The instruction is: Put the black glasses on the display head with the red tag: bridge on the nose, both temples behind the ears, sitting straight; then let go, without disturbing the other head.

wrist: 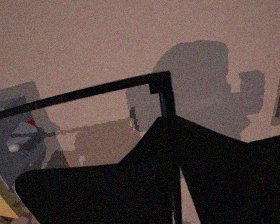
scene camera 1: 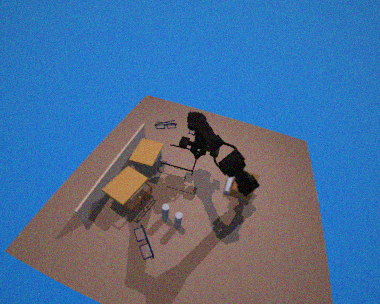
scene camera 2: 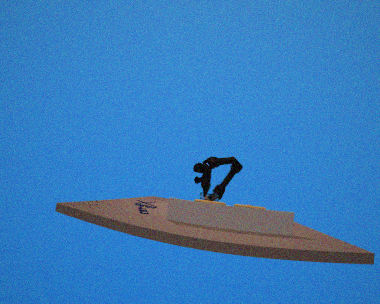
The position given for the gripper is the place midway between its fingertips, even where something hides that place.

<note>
In view: the gripper point(wrist: 167, 123) and a low pale wall point(scene camera 2: 220, 216).
</note>
